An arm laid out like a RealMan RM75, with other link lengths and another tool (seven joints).
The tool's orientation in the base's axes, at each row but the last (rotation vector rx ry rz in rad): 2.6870, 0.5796, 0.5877; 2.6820, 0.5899, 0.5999; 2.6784, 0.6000, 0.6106; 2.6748, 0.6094, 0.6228; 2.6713, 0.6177, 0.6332; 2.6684, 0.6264, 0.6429; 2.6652, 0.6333, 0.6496; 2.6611, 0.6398, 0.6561; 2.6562, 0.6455, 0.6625; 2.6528, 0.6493, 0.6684; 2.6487, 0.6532, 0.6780
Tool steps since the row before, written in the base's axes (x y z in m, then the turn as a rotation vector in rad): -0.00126, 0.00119, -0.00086, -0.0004, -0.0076, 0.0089; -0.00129, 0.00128, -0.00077, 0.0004, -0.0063, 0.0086; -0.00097, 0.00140, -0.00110, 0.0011, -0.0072, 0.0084; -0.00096, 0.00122, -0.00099, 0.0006, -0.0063, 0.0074; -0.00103, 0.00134, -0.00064, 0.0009, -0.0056, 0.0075; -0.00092, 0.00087, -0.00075, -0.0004, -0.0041, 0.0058; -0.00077, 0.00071, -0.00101, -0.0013, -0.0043, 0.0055; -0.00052, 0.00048, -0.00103, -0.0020, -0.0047, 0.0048; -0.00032, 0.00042, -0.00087, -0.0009, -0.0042, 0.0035; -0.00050, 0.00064, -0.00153, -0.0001, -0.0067, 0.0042; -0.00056, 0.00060, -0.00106, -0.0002, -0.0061, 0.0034
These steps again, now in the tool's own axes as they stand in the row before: -0.00079, -0.00176, -0.00010, -0.0009, 0.0099, -0.0061; -0.00073, -0.00182, -0.00022, 0.0003, 0.0090, -0.0058; -0.00051, -0.00195, 0.00018, 0.0003, 0.0099, -0.0051; -0.00054, -0.00176, 0.00012, 0.0000, 0.0085, -0.0047; -0.00041, -0.00174, -0.00024, 0.0006, 0.0081, -0.0048; -0.00058, -0.00135, 0.00000, -0.0003, 0.0057, -0.0043; -0.00062, -0.00127, 0.00033, -0.0012, 0.0054, -0.0044; -0.00054, -0.00100, 0.00051, -0.0022, 0.0052, -0.0041; -0.00036, -0.00082, 0.00048, -0.0015, 0.0047, -0.0026; -0.00063, -0.00134, 0.00090, -0.0019, 0.0073, -0.0022; -0.00052, -0.00114, 0.00047, -0.0020, 0.0065, -0.0017
